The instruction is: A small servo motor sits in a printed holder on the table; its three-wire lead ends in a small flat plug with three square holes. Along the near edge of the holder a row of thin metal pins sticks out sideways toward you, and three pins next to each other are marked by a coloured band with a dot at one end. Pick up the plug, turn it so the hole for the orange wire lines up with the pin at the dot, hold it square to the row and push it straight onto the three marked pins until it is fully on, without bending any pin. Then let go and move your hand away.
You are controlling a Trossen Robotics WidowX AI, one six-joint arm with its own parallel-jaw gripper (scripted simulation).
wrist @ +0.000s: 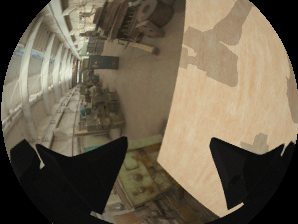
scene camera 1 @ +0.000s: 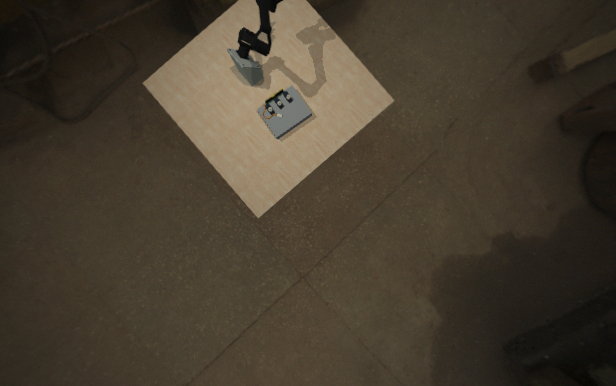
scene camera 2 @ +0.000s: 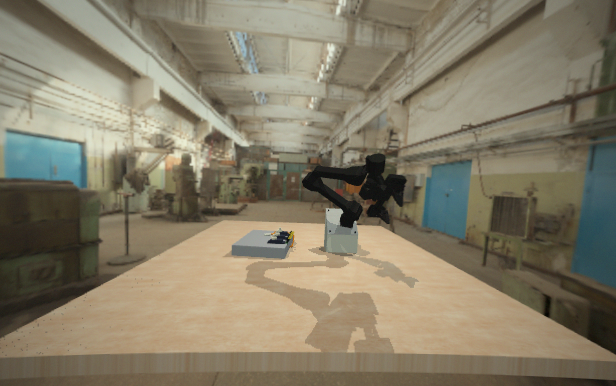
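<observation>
My gripper (scene camera 2: 394,215) (wrist: 171,143), open, holding nothing. Grey printed holder (scene camera 1: 294,113) (scene camera 2: 253,244), in sight.
</observation>
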